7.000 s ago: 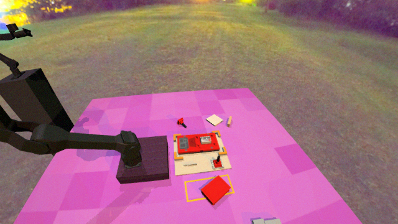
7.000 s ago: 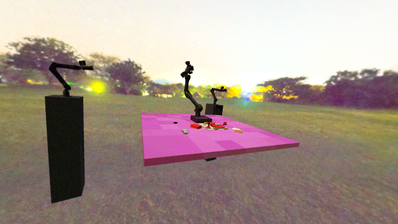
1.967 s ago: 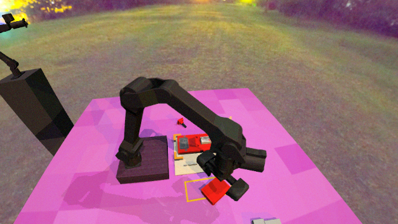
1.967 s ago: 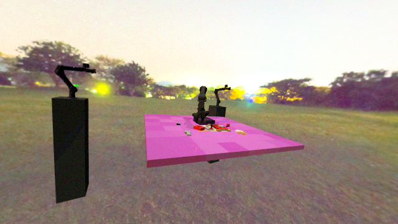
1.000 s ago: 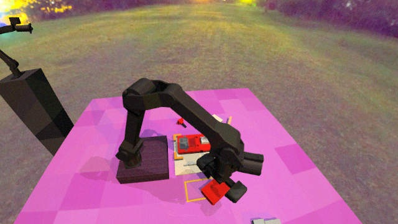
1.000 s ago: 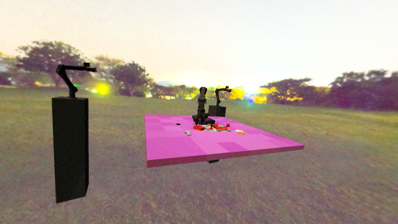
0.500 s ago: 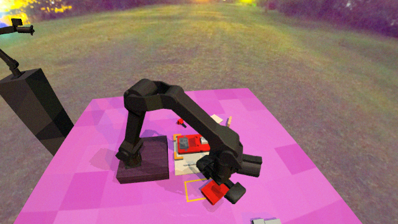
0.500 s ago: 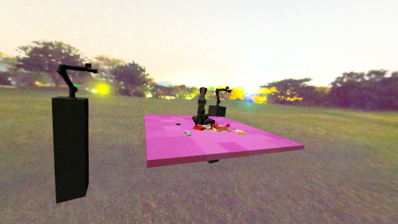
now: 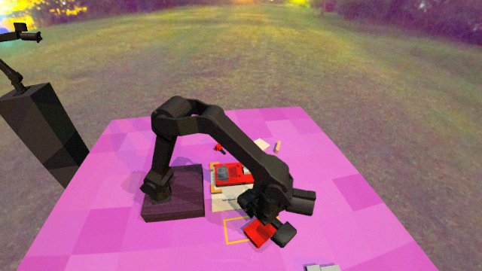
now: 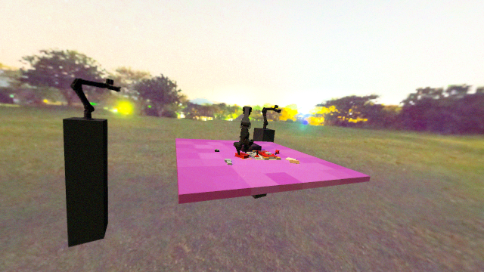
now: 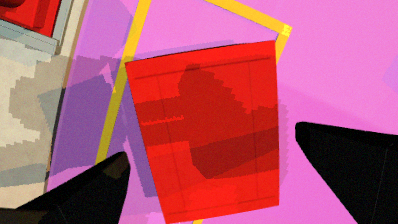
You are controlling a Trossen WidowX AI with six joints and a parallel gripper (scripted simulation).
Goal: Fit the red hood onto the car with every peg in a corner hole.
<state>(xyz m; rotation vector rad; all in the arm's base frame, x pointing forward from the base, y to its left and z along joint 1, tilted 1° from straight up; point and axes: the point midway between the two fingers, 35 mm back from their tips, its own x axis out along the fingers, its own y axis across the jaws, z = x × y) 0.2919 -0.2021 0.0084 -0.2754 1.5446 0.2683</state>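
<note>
Right now the red hood is 10 mm below my gripper tip. From my gripper tip the other things lie so: grey piece: 180 mm to the right, 110 mm ahead, 20 mm below; then tan plate: 390 mm to the left, 180 mm ahead, 20 mm below; then wooden stick: 340 mm to the left, 250 mm ahead, 10 mm below.
</note>
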